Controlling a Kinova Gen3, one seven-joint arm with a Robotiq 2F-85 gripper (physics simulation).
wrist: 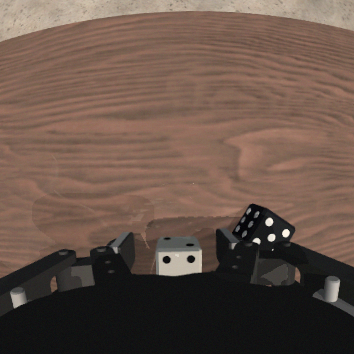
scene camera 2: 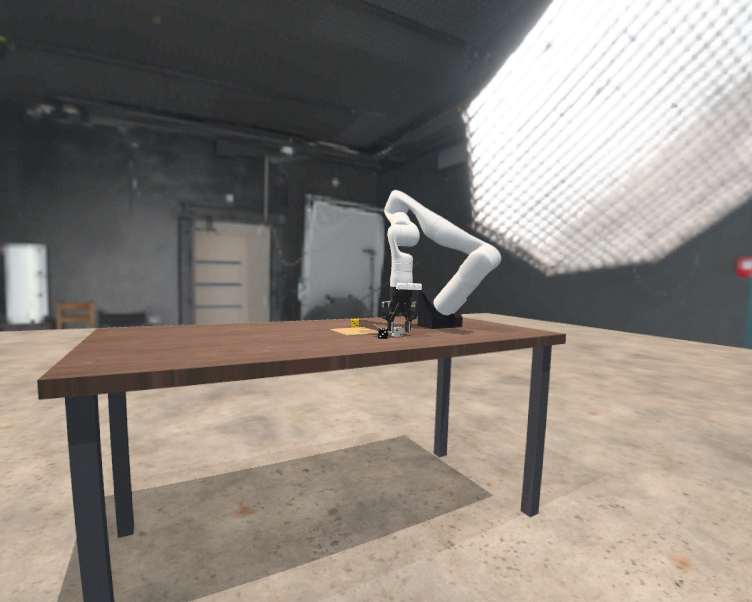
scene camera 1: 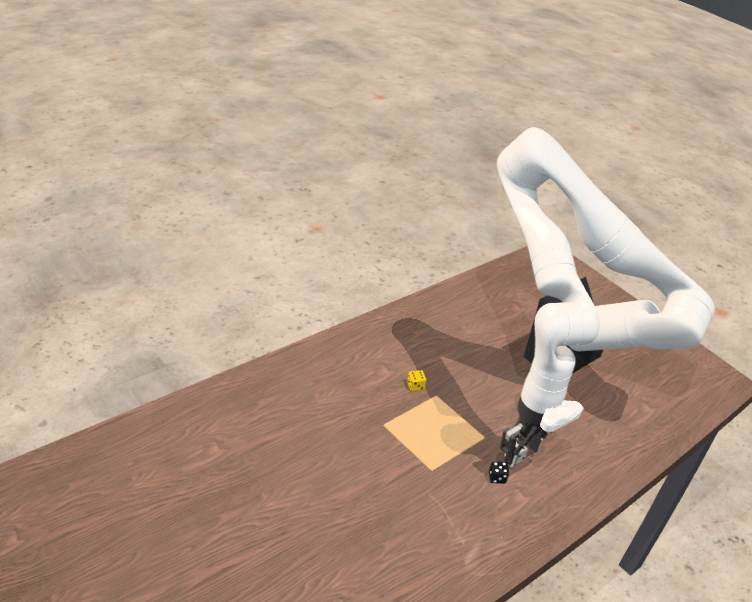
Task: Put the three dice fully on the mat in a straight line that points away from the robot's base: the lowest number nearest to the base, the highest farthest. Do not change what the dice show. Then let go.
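Places are measured from the arm's base along level axes (x back, y right, z up), in metres.
Pixels of known places: gripper, between the fingertips: (wrist: 174,243) (scene camera 2: 399,332) (scene camera 1: 521,456); arm's base, origin of its link: (scene camera 2: 443,306).
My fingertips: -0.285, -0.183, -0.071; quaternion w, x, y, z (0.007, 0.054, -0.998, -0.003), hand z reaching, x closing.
Note:
Ahead of a thing's pixels: the offset from my fingertips to its top centre, as dx, dy, dz. Level surfaces: height alone.
The white die @[-0.003, +0.013, +0.015] (scene camera 2: 397,332) (wrist: 179,260) stands on the table between the fingers of my gripper (scene camera 1: 521,451) (scene camera 2: 398,327) (wrist: 174,243). The gripper is open and low, with gaps beside the die in the wrist view. Two pips show on its top face; the rest of that face is hidden. The black die @[-0.063, -0.012, +0.015] (scene camera 1: 499,472) (scene camera 2: 382,333) (wrist: 269,224) sits just outside one finger, turned, with five on top and partly covered in the wrist view. The yellow die @[-0.070, +0.262, +0.015] (scene camera 1: 416,381) (scene camera 2: 354,322) lies off the mat, apparently six on top. The orange mat @[-0.108, +0.137, -0.011] (scene camera 1: 413,426) (scene camera 2: 346,330) holds no die.
The brown table @[dz -0.015] (scene camera 1: 250,464) (scene camera 2: 219,345) carries everything. The robot's black base (scene camera 1: 586,359) (scene camera 2: 439,320) stands toward the table's right end. The arm's shadow falls across part of the mat. The black die is close to the gripper on the mat's near side in scene camera 1.

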